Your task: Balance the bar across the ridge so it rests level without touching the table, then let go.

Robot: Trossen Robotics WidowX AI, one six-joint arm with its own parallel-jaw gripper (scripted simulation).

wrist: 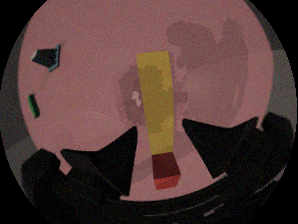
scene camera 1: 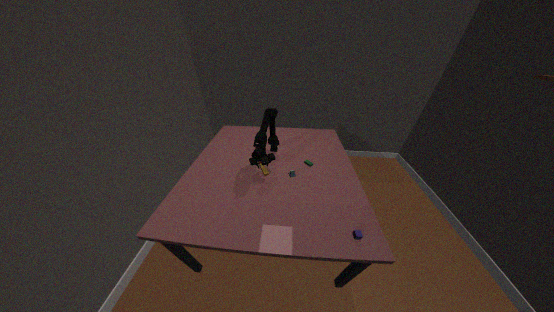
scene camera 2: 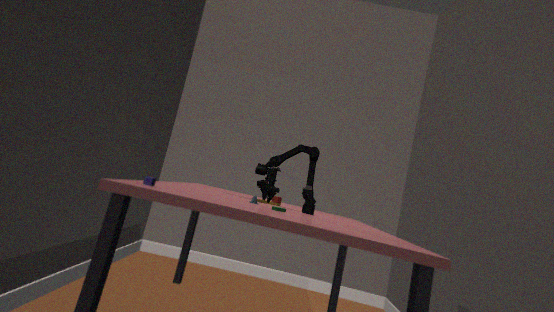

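Note:
Gripper state: mine is open and holds nothing. A yellow bar is also present.

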